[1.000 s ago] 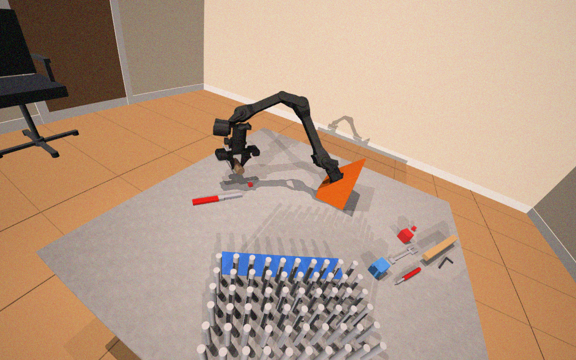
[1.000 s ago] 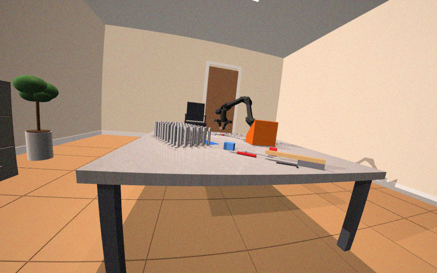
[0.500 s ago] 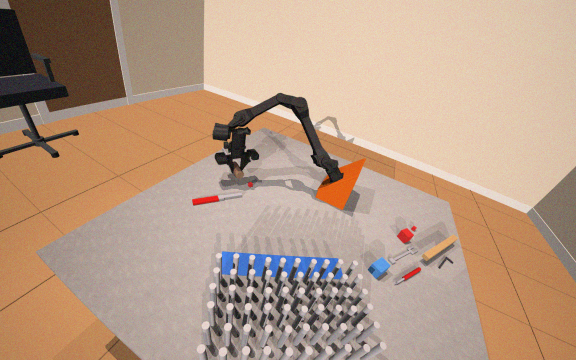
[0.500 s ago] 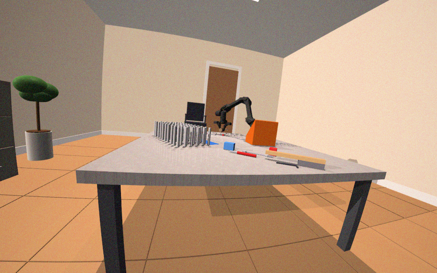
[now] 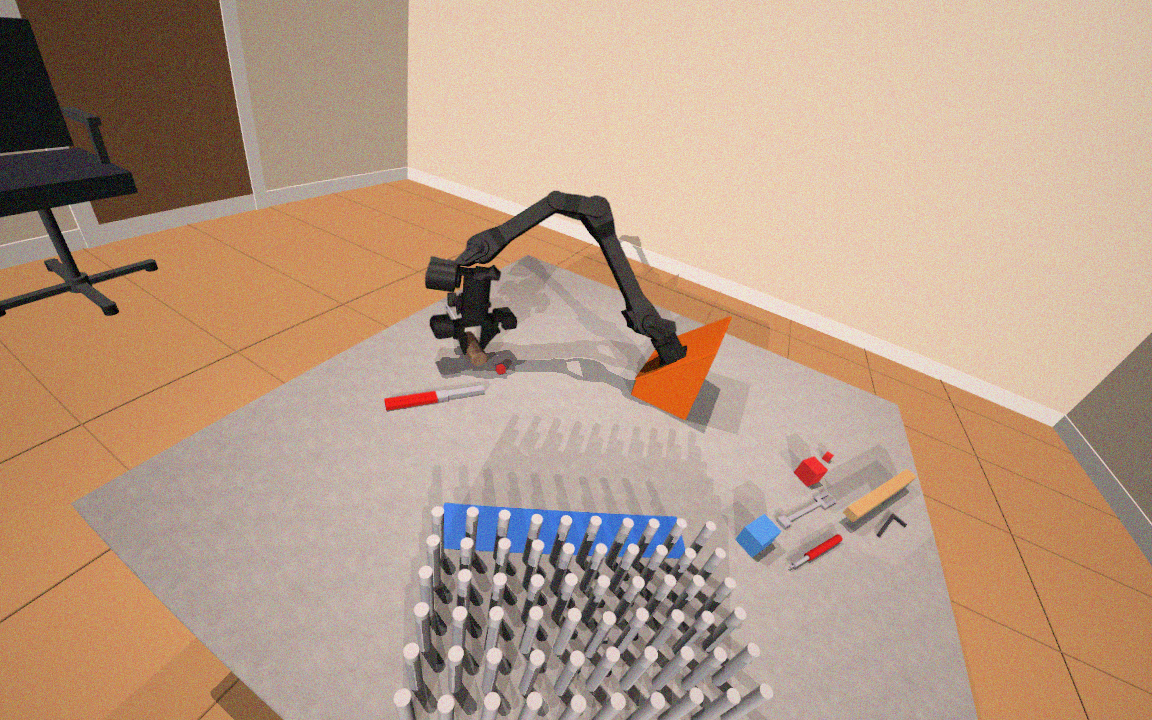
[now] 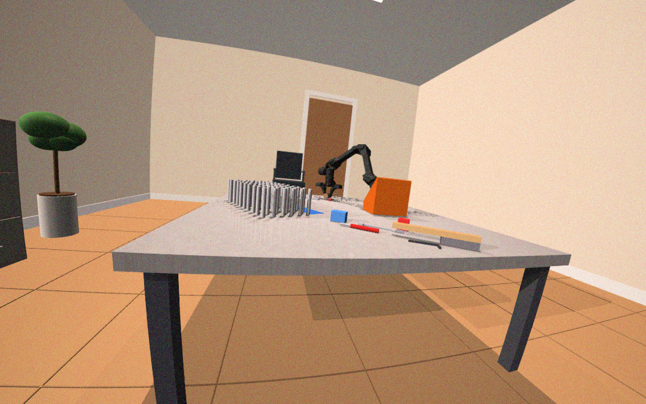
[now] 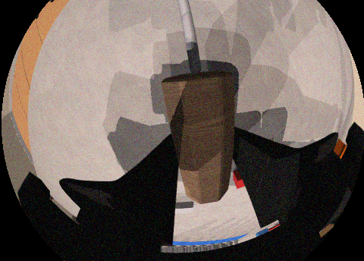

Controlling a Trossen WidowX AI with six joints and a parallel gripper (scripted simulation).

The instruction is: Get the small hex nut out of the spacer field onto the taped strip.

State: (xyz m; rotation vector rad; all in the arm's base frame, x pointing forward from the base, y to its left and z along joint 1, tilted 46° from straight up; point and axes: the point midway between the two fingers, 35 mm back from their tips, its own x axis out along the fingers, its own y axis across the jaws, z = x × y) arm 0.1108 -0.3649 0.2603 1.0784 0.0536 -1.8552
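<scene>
The hook tool lies 8 cm to the right of my gripper tip, 7 cm behind it and 1 cm above it. The rest, counted from my gripper tip: blue cube (68 cm to the left, 21 cm ahead, 1 cm above); small wrench (79 cm to the left, 9 cm ahead, 1 cm below); blue taped strip (36 cm to the left, 33 cm ahead, 1 cm below).
</scene>
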